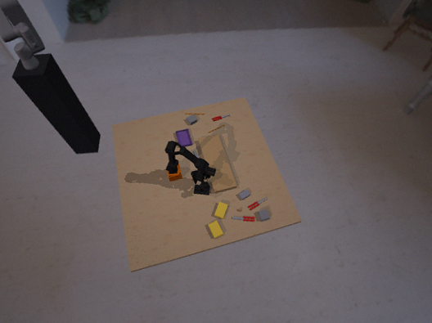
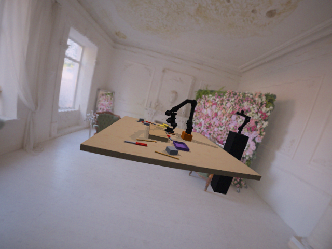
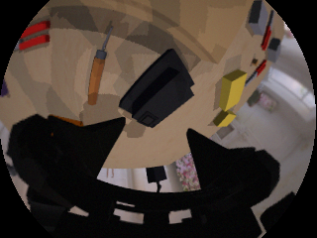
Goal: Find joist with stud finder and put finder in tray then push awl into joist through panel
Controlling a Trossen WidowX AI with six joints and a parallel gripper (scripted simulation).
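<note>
Right now the stud finder is 1 cm ahead of my gripper tip, 1 cm to the left of it and 3 cm below it. Round my gripper tip: purple tray 10 cm behind, 51 cm to the left, 6 cm below; awl 2 cm ahead, 11 cm to the left, 6 cm below.
</note>
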